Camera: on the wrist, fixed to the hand. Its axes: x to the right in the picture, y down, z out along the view.
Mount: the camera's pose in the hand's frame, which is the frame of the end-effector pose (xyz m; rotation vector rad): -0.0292 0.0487 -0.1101 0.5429 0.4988 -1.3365
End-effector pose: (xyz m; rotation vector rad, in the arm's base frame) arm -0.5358 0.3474 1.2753 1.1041 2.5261 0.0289
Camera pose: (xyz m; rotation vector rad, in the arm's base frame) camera -0.5223 0.3748 1.3954 0.6175 -2.6738 0.6890
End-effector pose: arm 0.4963 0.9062 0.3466 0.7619 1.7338 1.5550
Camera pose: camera 0.4250 0.8230 0.4043 -0.6196 2.2467 0.3284
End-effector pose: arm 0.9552 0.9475 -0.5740 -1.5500 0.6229 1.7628
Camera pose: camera 0.9904 0.8289 -0.5684 -1.4072 0.1259 0.1877
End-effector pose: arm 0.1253 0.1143 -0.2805 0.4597 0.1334 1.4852
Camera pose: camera 0.0374 0.1102 -0.3677 0.2879 1.0390 0.1802
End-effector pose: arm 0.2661 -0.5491 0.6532 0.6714 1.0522 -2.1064
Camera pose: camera 0.3373 -0.4694 0.5906 -0.5265 -0.8250 2.1043
